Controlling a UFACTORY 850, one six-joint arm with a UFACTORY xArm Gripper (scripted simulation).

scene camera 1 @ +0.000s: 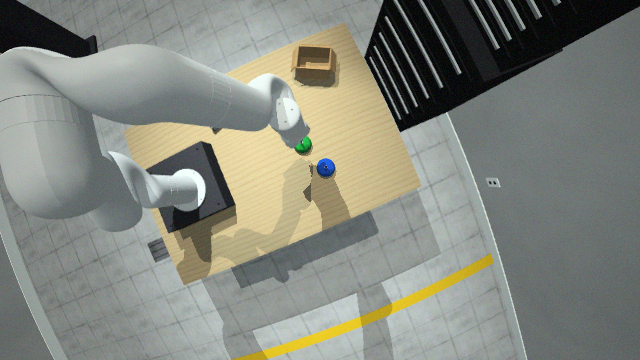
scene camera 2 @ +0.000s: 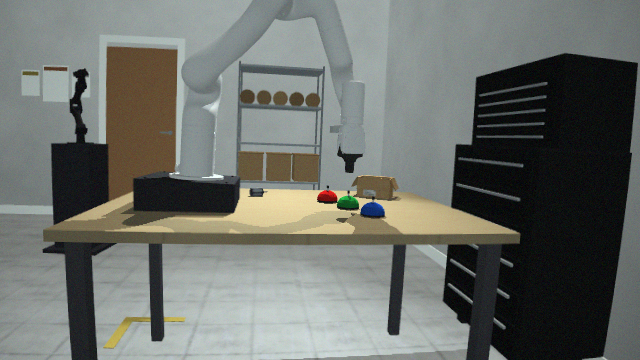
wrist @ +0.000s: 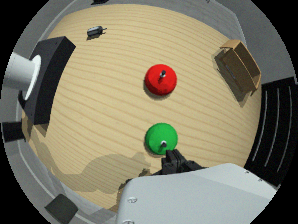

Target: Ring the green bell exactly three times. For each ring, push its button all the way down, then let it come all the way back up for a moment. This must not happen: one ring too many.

I see my gripper [scene camera 2: 349, 172], a green bell [wrist: 160, 137], a red bell [wrist: 160, 83] and a cardboard box [wrist: 247, 73].
My gripper shows as well in the wrist view [wrist: 170, 158].
